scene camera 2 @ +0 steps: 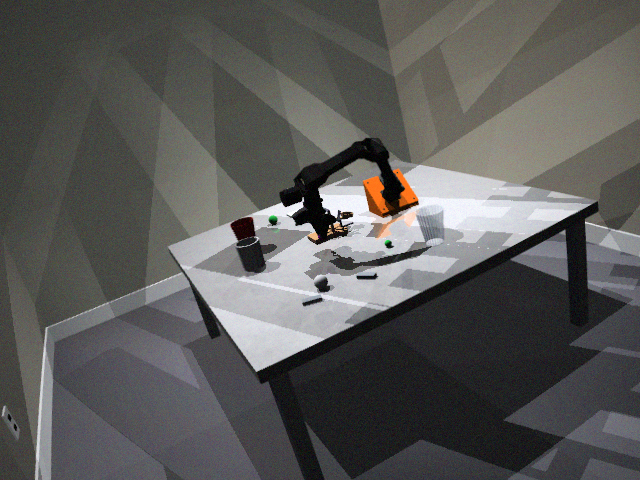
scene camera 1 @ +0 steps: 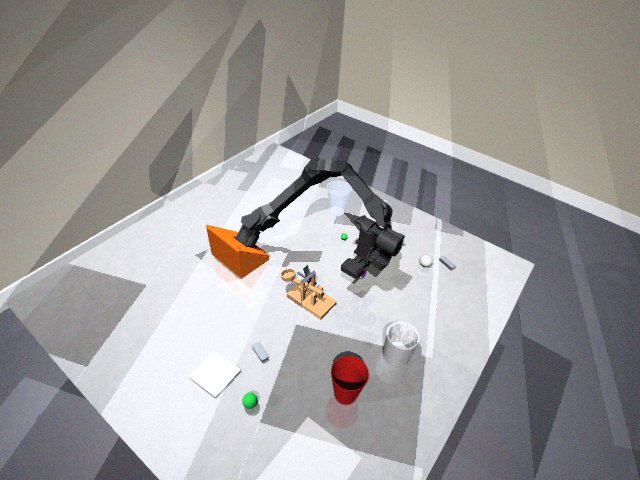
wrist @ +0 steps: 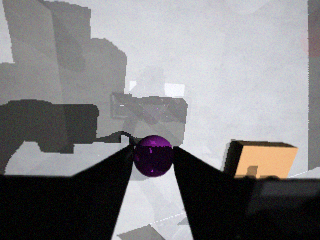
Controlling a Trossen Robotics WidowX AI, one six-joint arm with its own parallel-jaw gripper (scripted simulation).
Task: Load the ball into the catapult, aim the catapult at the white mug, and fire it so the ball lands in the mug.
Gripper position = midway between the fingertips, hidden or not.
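From scene camera 1 you'd see my gripper [scene camera 1: 361, 273], and it's carrying a purple ball; there's also a catapult [scene camera 1: 305, 294], a red cup [scene camera 1: 349, 374] and a white tile [scene camera 1: 215, 373]. Scene camera 2 gives you a translucent cup [scene camera 2: 430, 217], plus my gripper [scene camera 2: 322, 238] again. The wrist view has my gripper [wrist: 153, 150] along with the catapult [wrist: 250, 159]. The red cup is out of frame in the wrist view, and the white tile is out of frame in the wrist view too.
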